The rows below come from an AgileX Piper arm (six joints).
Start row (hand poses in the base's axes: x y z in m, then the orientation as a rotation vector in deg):
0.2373 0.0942 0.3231 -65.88 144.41 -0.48
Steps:
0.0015 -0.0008 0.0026 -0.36 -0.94 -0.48
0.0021 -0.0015 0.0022 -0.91 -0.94 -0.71
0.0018 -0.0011 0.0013 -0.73 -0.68 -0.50
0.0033 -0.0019 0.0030 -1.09 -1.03 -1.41
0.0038 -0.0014 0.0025 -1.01 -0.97 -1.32
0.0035 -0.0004 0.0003 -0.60 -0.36 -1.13
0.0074 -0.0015 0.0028 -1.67 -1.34 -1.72
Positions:
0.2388 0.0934 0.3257 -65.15 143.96 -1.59
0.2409 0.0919 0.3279 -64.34 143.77 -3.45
0.2427 0.0908 0.3292 -63.80 143.63 -4.88
0.2460 0.0889 0.3322 -62.15 143.76 -7.19
0.2498 0.0875 0.3347 -60.59 143.84 -9.33
0.2533 0.0871 0.3350 -59.30 144.26 -10.59
0.2607 0.0856 0.3378 -57.35 144.26 -13.84

